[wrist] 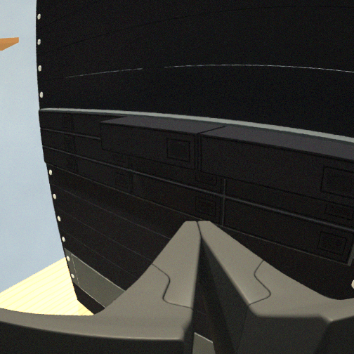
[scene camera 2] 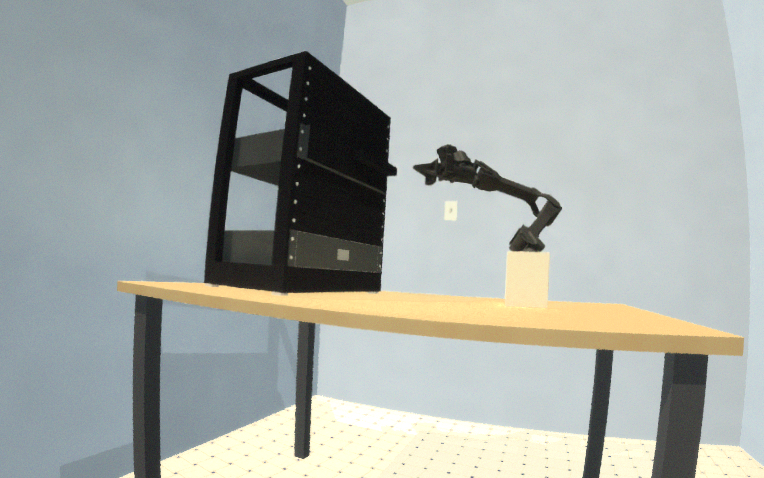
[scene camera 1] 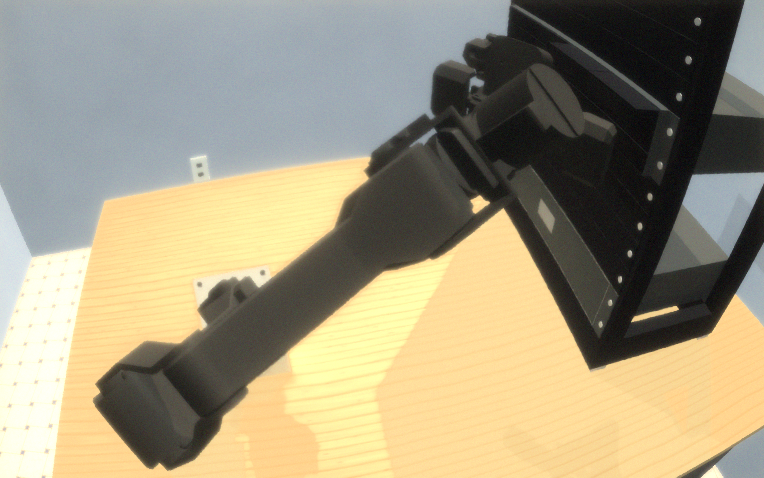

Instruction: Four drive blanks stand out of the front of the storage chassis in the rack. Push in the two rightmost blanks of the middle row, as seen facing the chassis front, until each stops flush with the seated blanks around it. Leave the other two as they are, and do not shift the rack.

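Where they show: gripper, fingertip midpoint: (scene camera 2: 413, 166); arm's base at its link origin: (scene camera 2: 529, 270).
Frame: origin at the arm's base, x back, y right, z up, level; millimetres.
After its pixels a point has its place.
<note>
Two dark blanks (wrist: 145, 142) (wrist: 275, 157) stand out side by side from the top row of the storage chassis (scene camera 1: 662, 146) @(x -498, y 105, z 284 mm) (scene camera 2: 259, 147) @(x -665, y -338, z 287 mm) in the wrist view. Under them the two rightmost middle-row blanks (wrist: 167, 176) (wrist: 280, 189) show as partly hidden strips that look level with the bottom row. A standing-out part (scene camera 2: 391, 169) @(x -450, y 54, z 310 mm) shows at the chassis's far side in scene camera 2. My gripper (scene camera 2: 415, 167) @(x -368, y 43, z 312 mm) (wrist: 196, 232) is shut and empty, in front of the chassis and apart from it. Its fingertips cannot be made out in scene camera 1.
The black rack (scene camera 1: 591, 346) @(x -500, y 111, z -55 mm) (scene camera 2: 286, 225) @(x -517, y -373, z 69 mm) stands upright on the wooden table (scene camera 1: 450, 394) @(x -277, y 107, z -97 mm) (scene camera 2: 450, 321) @(x -72, y -519, z -97 mm). A grey unit (scene camera 1: 563, 248) @(x -502, y -44, z 10 mm) (scene camera 2: 315, 248) @(x -508, y -257, z 25 mm) (wrist: 95, 275) with a pale label fills its lowest part. The arm's pale base block (scene camera 2: 526, 279) @(x -2, y -44, z -26 mm) stands on the same table.
</note>
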